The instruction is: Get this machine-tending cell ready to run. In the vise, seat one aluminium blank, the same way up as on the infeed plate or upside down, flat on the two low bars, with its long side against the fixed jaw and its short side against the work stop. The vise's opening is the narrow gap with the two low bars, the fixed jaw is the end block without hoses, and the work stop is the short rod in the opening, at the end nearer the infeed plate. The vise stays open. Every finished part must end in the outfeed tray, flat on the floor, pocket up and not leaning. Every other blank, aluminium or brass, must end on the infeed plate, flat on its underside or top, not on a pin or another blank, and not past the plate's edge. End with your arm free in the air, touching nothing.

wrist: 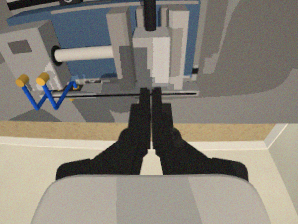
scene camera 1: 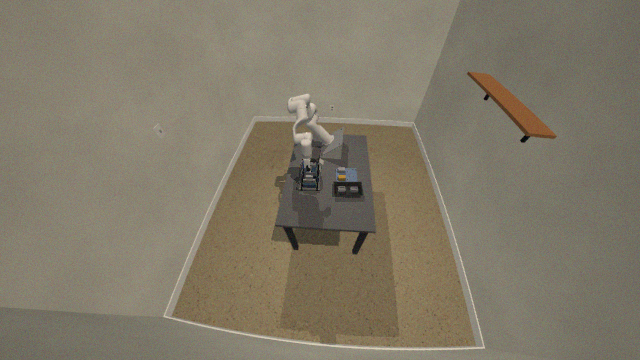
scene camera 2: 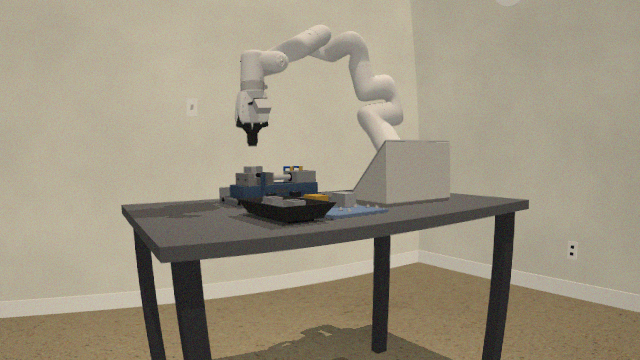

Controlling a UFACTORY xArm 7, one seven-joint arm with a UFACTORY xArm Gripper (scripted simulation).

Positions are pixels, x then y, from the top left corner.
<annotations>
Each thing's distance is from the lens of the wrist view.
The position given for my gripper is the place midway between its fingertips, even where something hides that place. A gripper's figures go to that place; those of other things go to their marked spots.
my gripper (wrist: 151,101): 0.14 m
grey aluminium blank (wrist: 151,49): 0.18 m
</annotations>
